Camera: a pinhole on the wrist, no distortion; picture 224 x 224 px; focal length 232.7 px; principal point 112.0 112.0 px. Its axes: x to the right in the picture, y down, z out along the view. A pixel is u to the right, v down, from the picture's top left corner.
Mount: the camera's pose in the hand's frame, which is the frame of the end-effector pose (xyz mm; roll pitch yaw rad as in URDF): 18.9 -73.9 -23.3 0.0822 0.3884 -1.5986
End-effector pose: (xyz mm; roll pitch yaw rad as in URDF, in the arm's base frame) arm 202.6 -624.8 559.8 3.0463 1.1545 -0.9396
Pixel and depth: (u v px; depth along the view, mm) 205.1 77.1 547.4
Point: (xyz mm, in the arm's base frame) 292.0 -5.8 492.4
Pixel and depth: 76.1 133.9 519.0
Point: 55.6 -169.8 335.5
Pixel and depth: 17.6 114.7 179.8
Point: 155.1 -462.5 482.7
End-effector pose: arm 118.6 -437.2 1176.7 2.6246 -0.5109 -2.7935
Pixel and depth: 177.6 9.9 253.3
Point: 131.0 -552.0 888.4
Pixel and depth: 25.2 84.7 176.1
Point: 45.1 -450.6 1012.0
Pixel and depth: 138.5 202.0 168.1
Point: 0.6 -558.5 1043.3
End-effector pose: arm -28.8 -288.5 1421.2 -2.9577 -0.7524 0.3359
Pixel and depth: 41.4 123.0 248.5
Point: 69.5 -106.5 1271.9
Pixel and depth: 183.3 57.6 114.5
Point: -68.9 -135.7 1379.7
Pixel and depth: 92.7 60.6 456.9
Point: 28.6 22.6 1073.9
